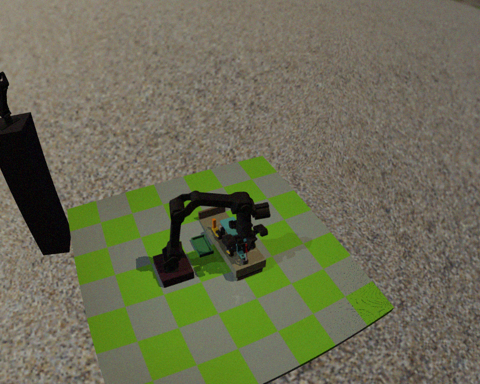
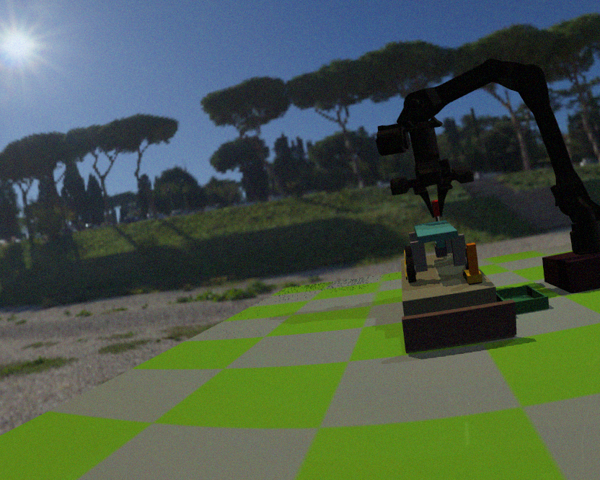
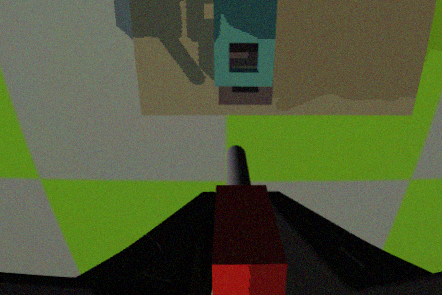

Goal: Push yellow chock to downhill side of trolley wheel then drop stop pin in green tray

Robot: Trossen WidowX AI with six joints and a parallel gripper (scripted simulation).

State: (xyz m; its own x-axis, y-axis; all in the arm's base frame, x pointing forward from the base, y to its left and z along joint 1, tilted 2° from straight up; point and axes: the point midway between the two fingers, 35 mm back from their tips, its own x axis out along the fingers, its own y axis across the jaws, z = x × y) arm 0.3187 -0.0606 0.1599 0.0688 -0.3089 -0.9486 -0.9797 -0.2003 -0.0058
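Right now my gripper tip is 15 cm past the green tray, 21 cm to the right of it and 18 cm above it. From my gripper tip the other things lie so: teal trolley: 1 cm behind, 15 cm to the left, 7 cm below; red-headed stop pin: right at my gripper tip; yellow chock: 8 cm behind, 24 cm to the left, 9 cm below.
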